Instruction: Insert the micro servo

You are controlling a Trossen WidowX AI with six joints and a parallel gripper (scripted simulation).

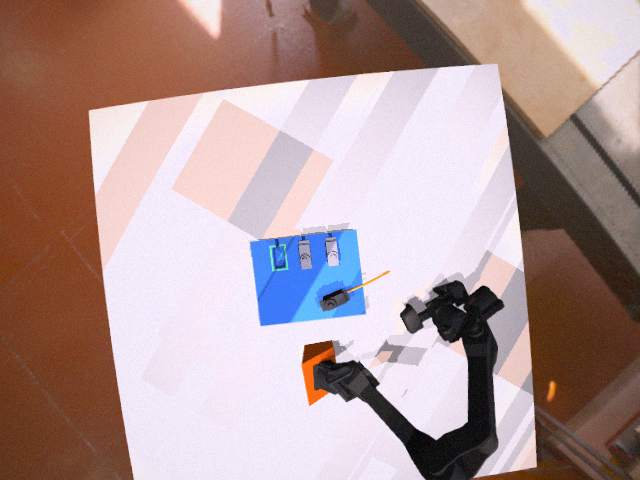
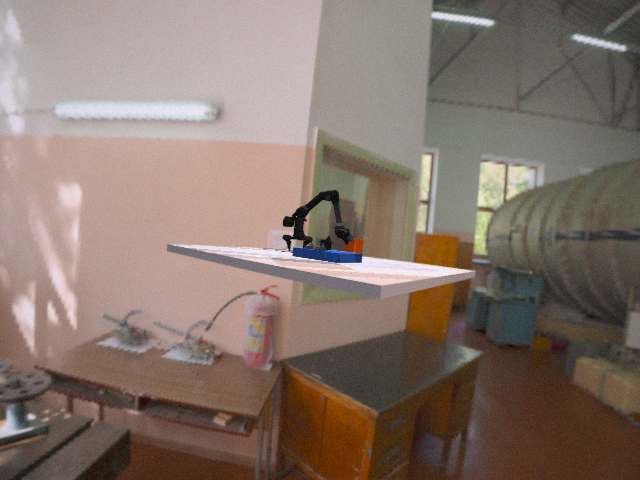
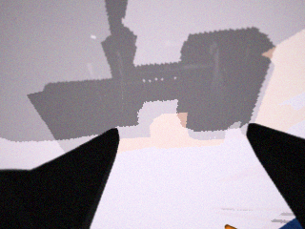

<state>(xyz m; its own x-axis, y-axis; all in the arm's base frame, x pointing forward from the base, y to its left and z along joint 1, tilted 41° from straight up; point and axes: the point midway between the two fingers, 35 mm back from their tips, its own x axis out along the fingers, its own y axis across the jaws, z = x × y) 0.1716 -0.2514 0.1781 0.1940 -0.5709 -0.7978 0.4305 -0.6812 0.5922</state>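
The blue deck lies 330 mm to the left of my gripper tip, 40 mm ahead of it and 10 mm above it.
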